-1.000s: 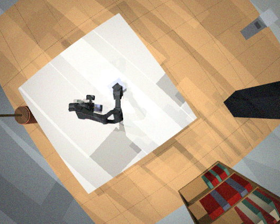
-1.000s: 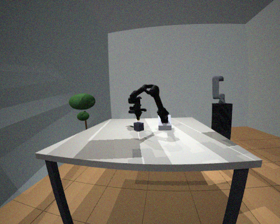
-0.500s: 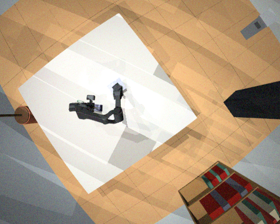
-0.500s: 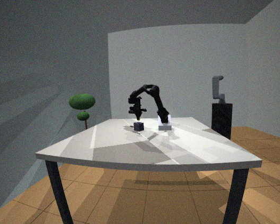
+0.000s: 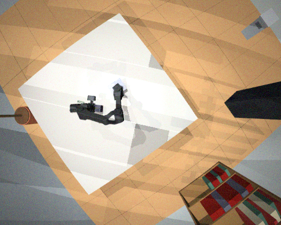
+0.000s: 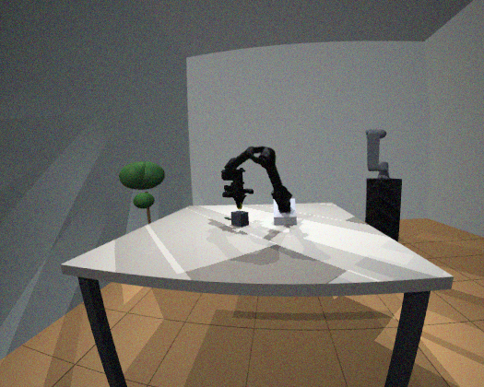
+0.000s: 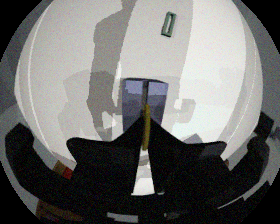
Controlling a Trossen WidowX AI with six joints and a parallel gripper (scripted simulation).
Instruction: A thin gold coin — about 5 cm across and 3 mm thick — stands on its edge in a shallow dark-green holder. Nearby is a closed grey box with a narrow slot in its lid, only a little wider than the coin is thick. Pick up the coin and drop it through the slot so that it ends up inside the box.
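The gold coin lies 10 mm above my gripper tip.
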